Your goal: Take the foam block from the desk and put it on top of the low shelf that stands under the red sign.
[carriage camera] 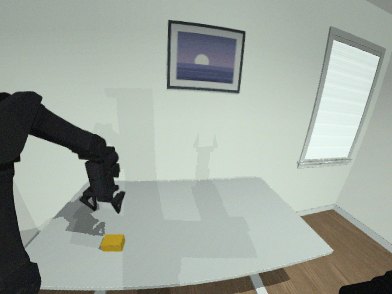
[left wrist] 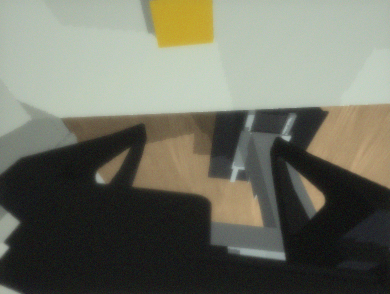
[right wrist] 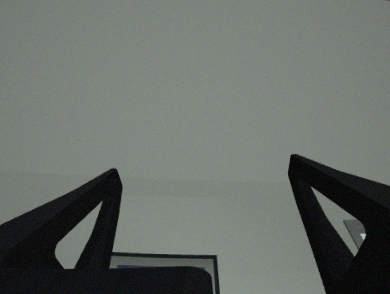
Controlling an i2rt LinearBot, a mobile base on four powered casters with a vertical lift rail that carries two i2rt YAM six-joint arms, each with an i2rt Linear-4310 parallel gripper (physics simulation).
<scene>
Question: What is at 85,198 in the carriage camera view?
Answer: The left gripper.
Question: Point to a white desk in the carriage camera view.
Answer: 218,228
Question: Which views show the right gripper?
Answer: The right wrist view only.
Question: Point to a white desk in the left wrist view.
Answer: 66,66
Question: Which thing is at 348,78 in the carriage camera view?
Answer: A window with blinds.
</scene>
